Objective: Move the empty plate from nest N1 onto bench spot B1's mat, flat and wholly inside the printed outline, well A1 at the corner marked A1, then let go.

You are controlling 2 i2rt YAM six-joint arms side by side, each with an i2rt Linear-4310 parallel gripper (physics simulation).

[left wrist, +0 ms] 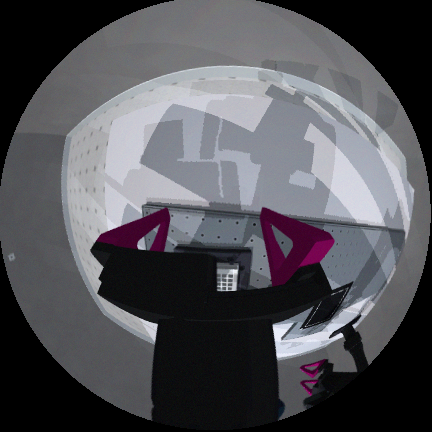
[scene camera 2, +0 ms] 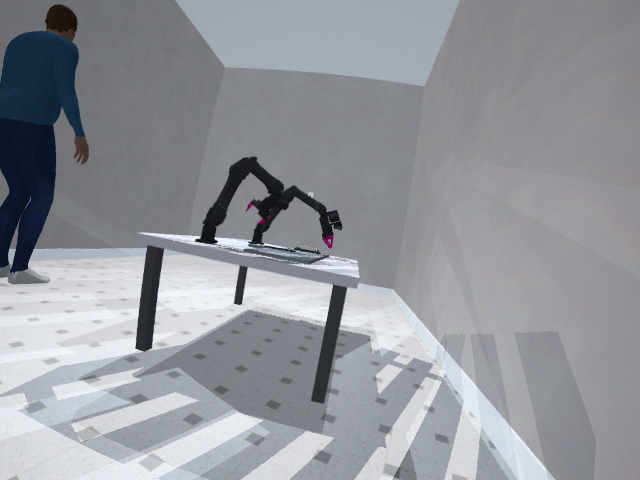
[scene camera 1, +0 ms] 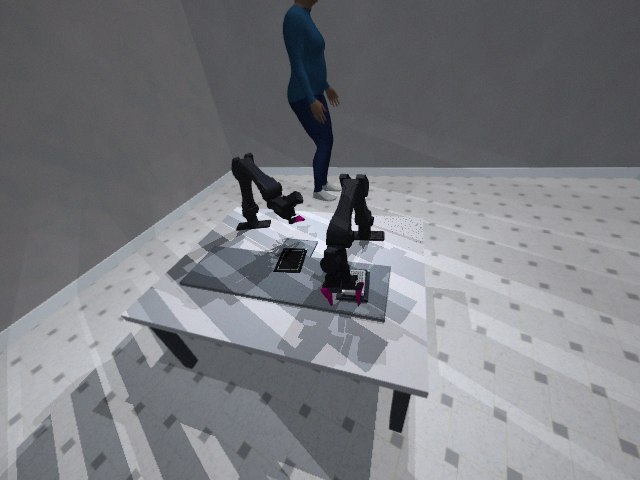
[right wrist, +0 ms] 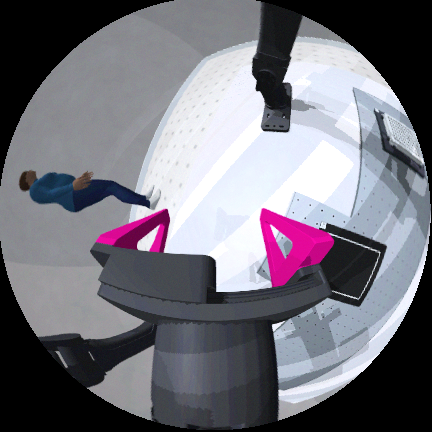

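Where they show: left gripper, fingertip midpoint: (left wrist: 214,212) (scene camera 2: 330,247) (scene camera 1: 345,305); right gripper, fingertip midpoint: (left wrist: 300,374) (scene camera 2: 251,217) (scene camera 1: 302,211) (right wrist: 214,213); left arm's base, origin of the base link: (scene camera 2: 256,243) (scene camera 1: 364,236) (right wrist: 278,103); right arm's base, origin of the base link: (left wrist: 345,325) (scene camera 2: 207,241) (scene camera 1: 254,225).
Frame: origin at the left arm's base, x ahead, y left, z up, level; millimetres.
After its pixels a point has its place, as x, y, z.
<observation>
The pale gridded plate (scene camera 1: 360,276) {326, 0, 37} (left wrist: 227,281) {388, -53, 38} (right wrist: 401,136) sits in the dark nest (scene camera 1: 367,290) {387, 31, 24} (left wrist: 244,260) {420, -77, 25} on the grey board, partly hidden by my left gripper in scene camera 1 and the left wrist view. My left gripper (scene camera 1: 344,303) {502, -42, 69} (scene camera 2: 329,246) {502, -42, 69} (left wrist: 214,212) {502, -42, 69} is open and empty, pointing down, raised above the board near the nest's front side. The black mat (scene camera 1: 291,259) {218, -333, 15} (left wrist: 327,306) {232, -331, 15} (right wrist: 358,265) {244, -321, 15} with a white printed outline bears no plate. A small pale mark shows at one mat corner; its lettering is too small to read. My right gripper (scene camera 1: 298,219) {16, -305, 160} (scene camera 2: 253,215) {16, -305, 160} (right wrist: 214,213) {16, -305, 160} is open and empty, back from the mat.
The grey perforated board (scene camera 1: 237,281) {377, -541, 13} (left wrist: 380,250) {376, -514, 13} lies on the white table (scene camera 1: 206,320) {575, -582, 0} (scene camera 2: 248,263) {200, -941, -26}, with a smaller grey panel (scene camera 1: 310,245) {106, -265, 13} (right wrist: 302,207) {92, -261, 13} behind the mat. The left arm's base (scene camera 1: 369,236) {20, 26, 14} (right wrist: 276,120) {5, -73, 10} stands behind the nest. A person (scene camera 1: 307,62) (scene camera 2: 38,82) (right wrist: 57,190) stands behind the table.
</observation>
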